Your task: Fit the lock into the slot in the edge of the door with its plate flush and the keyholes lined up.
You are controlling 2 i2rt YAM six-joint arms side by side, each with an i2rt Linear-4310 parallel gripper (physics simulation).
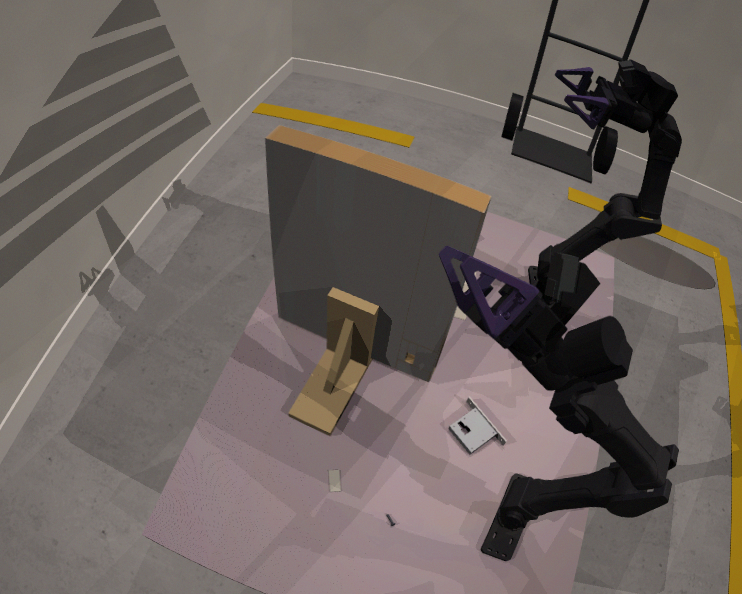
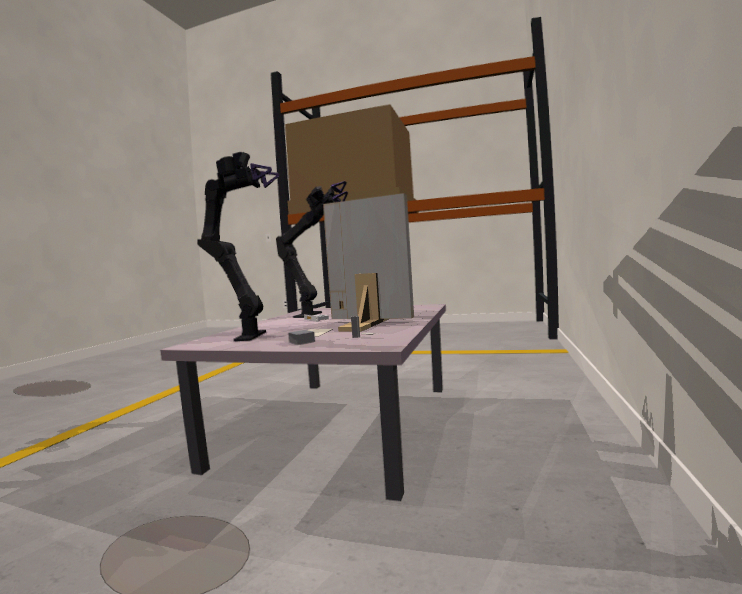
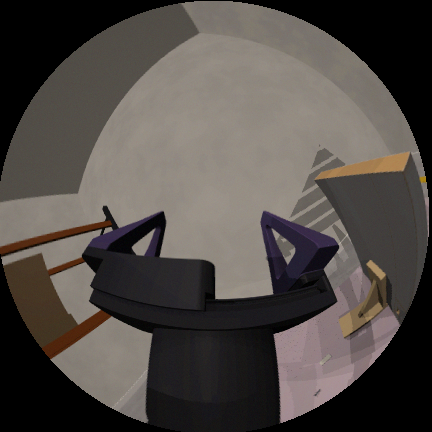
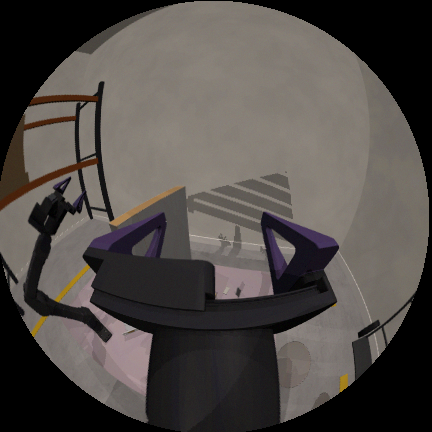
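Seen in the pictures: left gripper, between the fingertips: [image 1: 452,254] [image 2: 346,186] [image 3: 212,216] [image 4: 77,183]; right gripper, between the fingertips: [image 1: 560,84] [image 2: 275,171] [image 4: 213,216]; left arm's base, origin of its link: [image 1: 511,517] [image 4: 98,327]; right arm's base, origin of its link: [image 1: 542,297] [image 2: 250,336].
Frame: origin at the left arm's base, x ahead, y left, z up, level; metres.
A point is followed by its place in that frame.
Note:
The door [image 1: 346,241] @(z 0.362, x 0.517, y -0.215 m) [image 2: 377,247] @(z 0.326, x 0.549, y -0.258 m) [image 3: 375,205] @(z 0.470, x 0.405, y -0.218 m) [image 4: 175,225] @(z 0.391, x 0.573, y -0.258 m) is a tall grey panel standing upright on the table, with a small square opening [image 1: 409,358] @(z 0.065, x 0.358, y -0.229 m) [image 2: 340,304] @(z 0.084, x 0.348, y -0.257 m) low near one side. The slot in its edge cannot be made out. The lock [image 1: 473,431] @(z 0.019, x 0.161, y -0.151 m), a flat silver case with a long plate, lies on the table near the left arm's base. My left gripper [image 1: 456,256] @(z 0.656, x 0.297, y -0.010 m) [image 2: 345,190] @(z 0.656, x 0.297, y -0.010 m) [image 3: 212,216] @(z 0.656, x 0.297, y -0.010 m) [image 4: 77,183] @(z 0.656, x 0.297, y -0.010 m) is open and empty, high beside the door and above the lock. My right gripper [image 1: 561,86] @(z 0.644, x 0.258, y -0.547 m) [image 2: 273,173] @(z 0.644, x 0.258, y -0.547 m) [image 4: 213,216] @(z 0.644, x 0.258, y -0.547 m) is open and empty, high and farther from the door.
A wooden stand [image 1: 318,396] @(z 0.018, x 0.498, y -0.075 m) [image 2: 365,278] @(z 0.197, x 0.491, y -0.278 m) [image 3: 352,324] @(z 0.018, x 0.466, y -0.059 m) braces the door. A small pale piece [image 1: 334,480] @(z 0.002, x 0.379, y 0.080 m) [image 3: 325,359] @(z 0.002, x 0.375, y 0.077 m) and a screw [image 1: 390,520] @(z 0.006, x 0.236, y 0.111 m) lie on the pink table [image 1: 210,495] @(z 0.000, x 0.588, y 0.247 m). A grey block [image 2: 301,336] @(z 0.027, x 0.436, y -0.714 m) sits near the table's edge. A hand truck [image 1: 550,157] stands on the floor.

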